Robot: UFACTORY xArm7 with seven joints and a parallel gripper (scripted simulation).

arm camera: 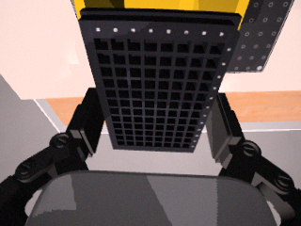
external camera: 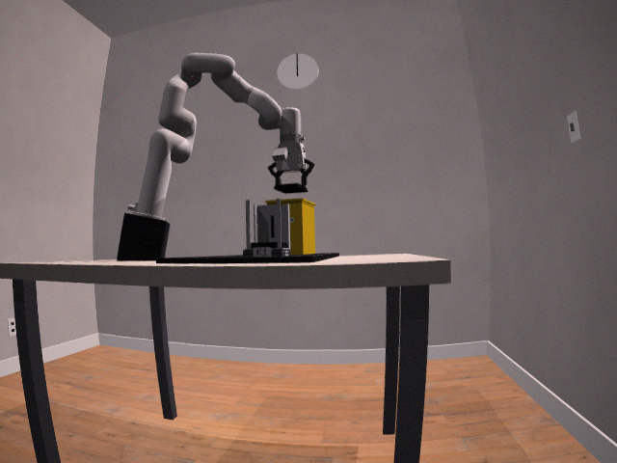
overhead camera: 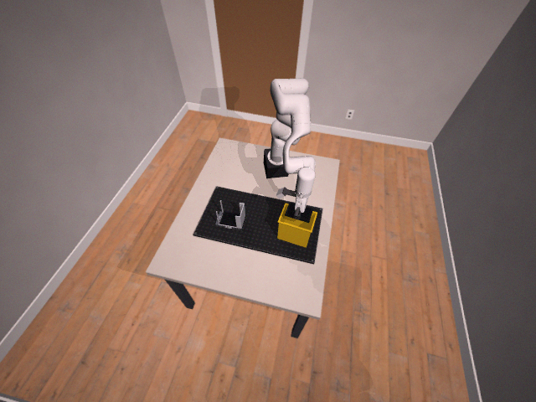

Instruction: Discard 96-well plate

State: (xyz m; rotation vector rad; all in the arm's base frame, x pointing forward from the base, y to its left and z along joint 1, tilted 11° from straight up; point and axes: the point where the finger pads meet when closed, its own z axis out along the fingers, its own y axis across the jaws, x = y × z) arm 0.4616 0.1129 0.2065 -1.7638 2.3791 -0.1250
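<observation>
The yellow bin W1 lies 150 mm below my hand. Also, from my hand: rack label K1: 460 mm to the right, 230 mm below, 80 mm behind; then black 96-well plate: 10 mm below.
</observation>
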